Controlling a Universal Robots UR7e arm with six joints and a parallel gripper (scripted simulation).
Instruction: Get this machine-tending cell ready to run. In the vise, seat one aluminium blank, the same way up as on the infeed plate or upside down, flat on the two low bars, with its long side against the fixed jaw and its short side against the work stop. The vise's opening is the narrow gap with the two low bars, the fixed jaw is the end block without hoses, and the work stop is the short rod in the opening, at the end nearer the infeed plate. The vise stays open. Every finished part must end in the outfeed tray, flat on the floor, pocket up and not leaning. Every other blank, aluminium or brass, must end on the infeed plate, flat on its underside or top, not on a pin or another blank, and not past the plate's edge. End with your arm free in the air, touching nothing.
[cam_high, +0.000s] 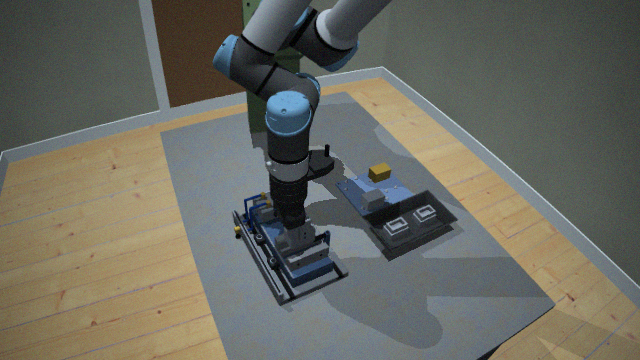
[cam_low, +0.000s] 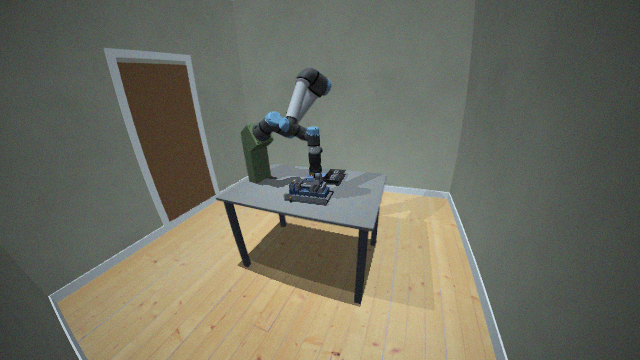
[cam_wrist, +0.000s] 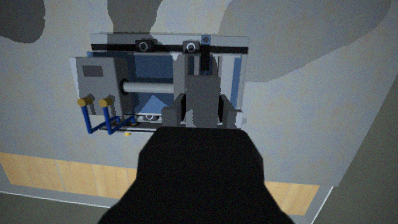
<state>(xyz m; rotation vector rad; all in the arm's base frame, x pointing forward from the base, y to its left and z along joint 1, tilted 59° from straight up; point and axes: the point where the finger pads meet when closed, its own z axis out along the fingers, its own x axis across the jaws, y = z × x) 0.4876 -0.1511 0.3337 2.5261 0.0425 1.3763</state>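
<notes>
Now: the vise 110 mm below my hand, 70 mm behind it and 20 mm to the left of it. The rest, counted from my hand: brass blank (410 mm to the left, 130 mm below, 120 mm behind).
</notes>
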